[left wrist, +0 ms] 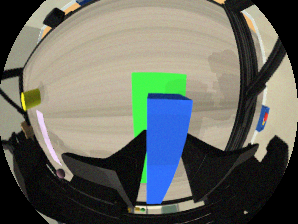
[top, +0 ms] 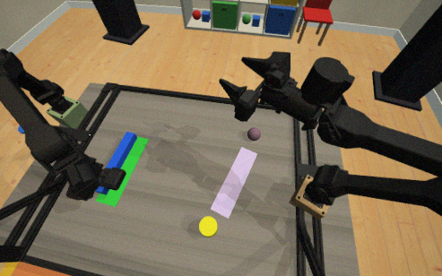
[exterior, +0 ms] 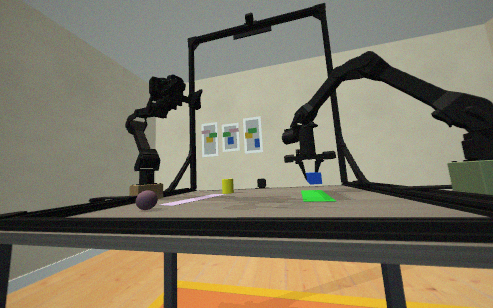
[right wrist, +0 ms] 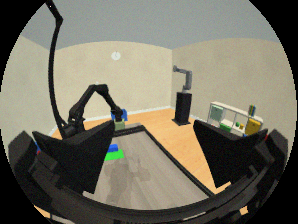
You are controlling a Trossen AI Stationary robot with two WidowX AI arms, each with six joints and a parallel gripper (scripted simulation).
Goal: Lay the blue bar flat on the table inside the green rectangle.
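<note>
Right now my left hand is 7 cm short of the blue bar, 1 cm to the right of it and 3 cm above it. Round my left hand: green rectangle (7 cm ahead, 1 cm to the left, 8 cm below); then lavender rectangle (18 cm ahead, 41 cm to the right, 8 cm below).
</note>
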